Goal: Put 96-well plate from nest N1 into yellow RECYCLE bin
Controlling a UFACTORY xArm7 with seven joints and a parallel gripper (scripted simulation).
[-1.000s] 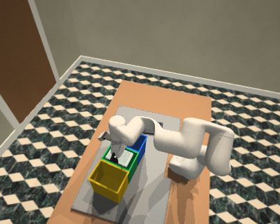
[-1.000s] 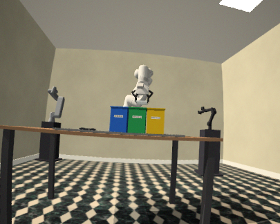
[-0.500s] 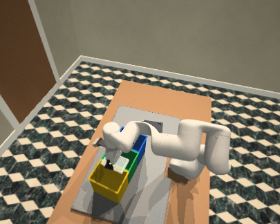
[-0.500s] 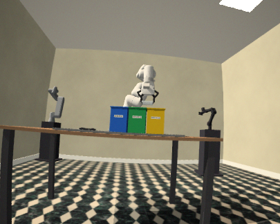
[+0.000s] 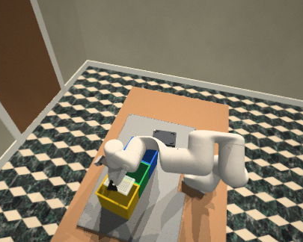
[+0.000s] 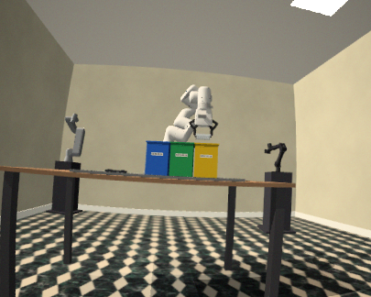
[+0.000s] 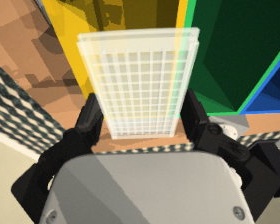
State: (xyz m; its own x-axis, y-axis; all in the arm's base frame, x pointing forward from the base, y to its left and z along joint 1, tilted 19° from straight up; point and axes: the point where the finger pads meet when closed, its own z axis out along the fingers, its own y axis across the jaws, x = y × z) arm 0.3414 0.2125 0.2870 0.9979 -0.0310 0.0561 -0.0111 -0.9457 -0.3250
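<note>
The yellow bin is 150 mm below my hand and 20 mm to the left of it. Round my hand: blue bin (240 mm to the right, 150 mm below); then white 96-well plate (10 mm below); then green bin (150 mm below, 110 mm to the right).
</note>
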